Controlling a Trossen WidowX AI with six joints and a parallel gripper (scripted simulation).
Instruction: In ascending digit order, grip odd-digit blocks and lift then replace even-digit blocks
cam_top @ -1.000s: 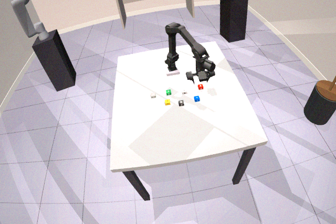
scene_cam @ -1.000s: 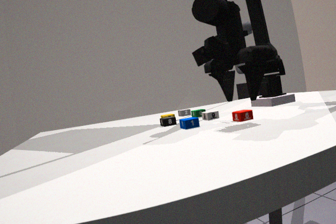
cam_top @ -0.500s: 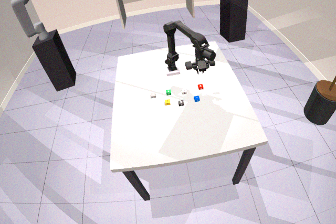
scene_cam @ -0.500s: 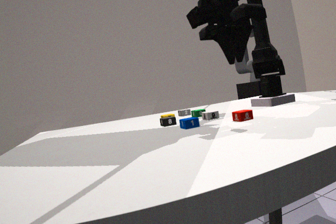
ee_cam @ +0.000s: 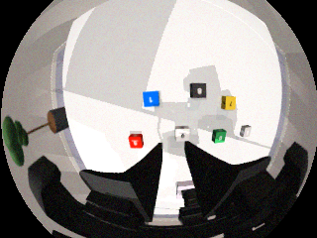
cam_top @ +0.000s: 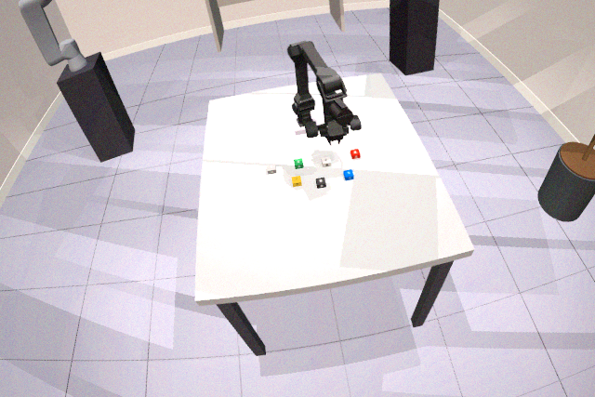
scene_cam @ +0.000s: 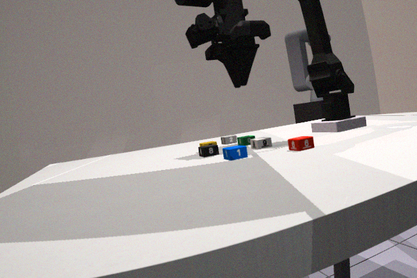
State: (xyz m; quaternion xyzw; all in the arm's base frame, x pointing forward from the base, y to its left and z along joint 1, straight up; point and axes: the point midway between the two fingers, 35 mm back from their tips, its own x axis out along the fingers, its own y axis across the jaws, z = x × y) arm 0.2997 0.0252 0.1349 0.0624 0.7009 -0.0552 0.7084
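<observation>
My gripper tip is now 1 cm short of the yellow block, 15 cm to the left of it and 12 cm above it. The rest, counted from my gripper tip: black block 5 cm ahead, 8 cm to the right, 12 cm below; white-grey block 5 cm behind, 2 cm to the right, 12 cm below; blue block 5 cm ahead, 3 cm to the left, 12 cm below.
</observation>
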